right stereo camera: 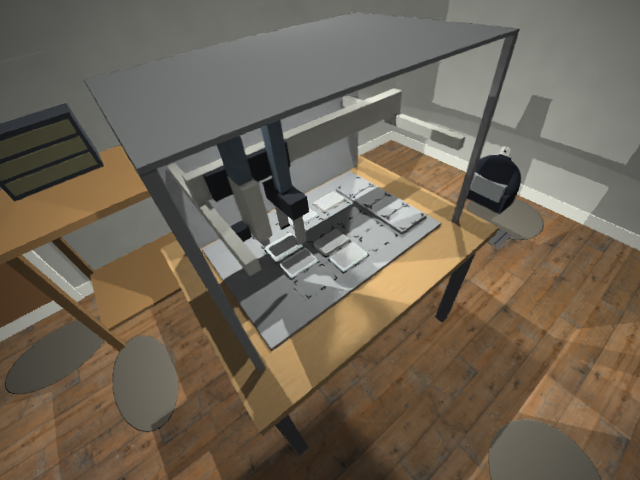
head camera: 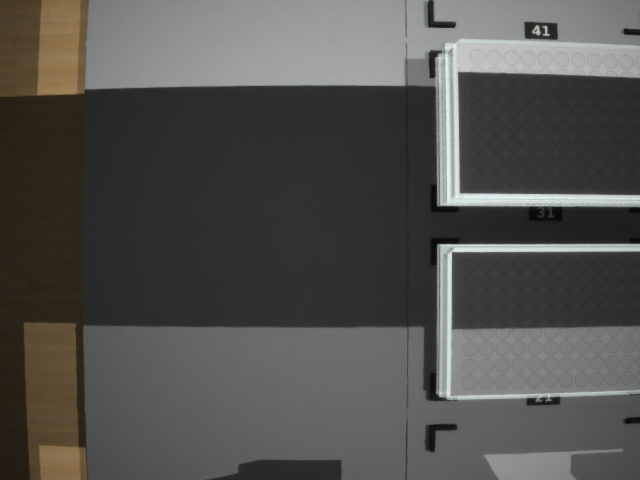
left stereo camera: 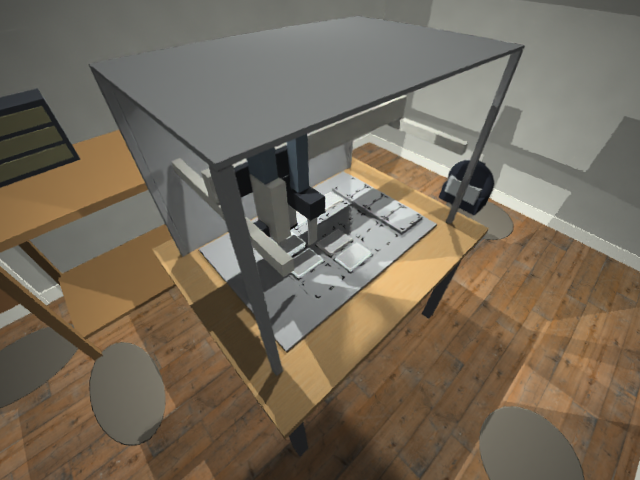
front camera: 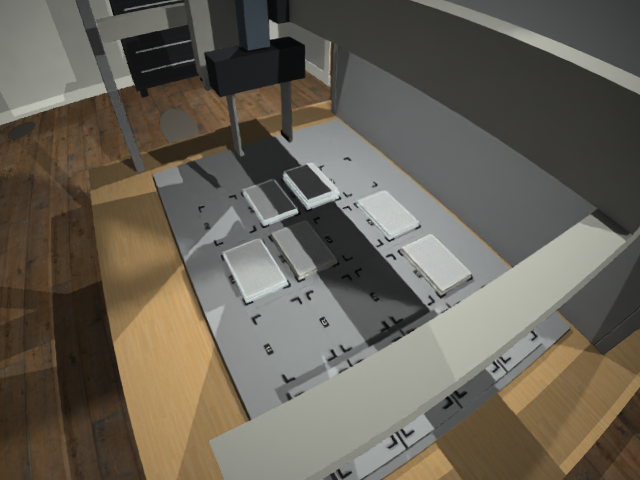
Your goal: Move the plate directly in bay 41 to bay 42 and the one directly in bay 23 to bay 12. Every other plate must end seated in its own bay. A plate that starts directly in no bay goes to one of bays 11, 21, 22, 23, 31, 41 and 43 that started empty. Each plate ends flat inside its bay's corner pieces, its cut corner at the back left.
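Places are measured from the robot's base along level axes (x ahead, y left, z up), in centimetres.
Pixels of known places: gripper, fingertip midpoint: (right stereo camera: pixel 293 234) (left stereo camera: pixel 302 234) (front camera: pixel 263 144); robot's base at its link origin: (right stereo camera: pixel 308 297) (left stereo camera: pixel 318 297) (front camera: pixel 200 208).
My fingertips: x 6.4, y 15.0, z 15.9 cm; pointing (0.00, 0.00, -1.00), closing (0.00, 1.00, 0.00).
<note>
For each thing: its top centre in the pictures, then the offset to it from my fingertips. "spot": a spot on its surface instead.
- plate stack at its top centre: (head camera: pixel 571 119) (front camera: pixel 310 180) (left stereo camera: pixel 286 244) (right stereo camera: pixel 283 244) dy +10.7, dx +0.0, dz -13.2 cm
- bay 21 at a spot on its surface: (head camera: pixel 542 320) (front camera: pixel 268 196) (right stereo camera: pixel 296 262) spot: dy +0.1, dx -1.0, dz -14.5 cm
- bay 22 at a spot on its surface: (front camera: pixel 303 249) (right stereo camera: pixel 333 240) spot: dy -0.4, dx +17.4, dz -14.5 cm
- bay 12 at a spot on its surface: (front camera: pixel 254 269) (left stereo camera: pixel 355 254) spot: dy -10.9, dx +17.3, dz -14.5 cm
- bay 42 at a spot on its surface: (front camera: pixel 387 213) spot: dy +20.9, dx +17.1, dz -14.5 cm
- bay 43 at a spot on its surface: (front camera: pixel 436 263) spot: dy +20.8, dx +33.4, dz -14.5 cm
- raised panel at a spot on its surface: (left stereo camera: pixel 403 211) spot: dy -8.1, dx +52.8, dz -14.4 cm
My gripper (front camera: pixel 264 147) (right stereo camera: pixel 292 233) is open and empty, raised above the deck's far end. In bay 31 a plate stack (front camera: pixel 310 181) (head camera: pixel 547 134) (right stereo camera: pixel 283 246) looks two plates high. Single plates sit in bay 21 (front camera: pixel 270 201) (head camera: pixel 542 320) (right stereo camera: pixel 298 263), bay 22 (front camera: pixel 303 249) (right stereo camera: pixel 332 241) and bay 12 (front camera: pixel 254 269) (left stereo camera: pixel 353 255). Two more plates stand at the back, in bay 42 (front camera: pixel 387 213) and bay 43 (front camera: pixel 436 263). Bays 11, 41, 13, 23, 32 and 33 show no plate. The bay 21 plate has its cut corner at the back left.
The parked pipetting stage (left stereo camera: pixel 272 209) (right stereo camera: pixel 250 209) stands beside the gripper. A pale beam (front camera: pixel 423 356) crosses the near end of the front view. A raised panel (left stereo camera: pixel 403 211) with more corner pieces lies at the deck's right. Posts (left stereo camera: pixel 248 268) (right stereo camera: pixel 201 273) hold the roof.
</note>
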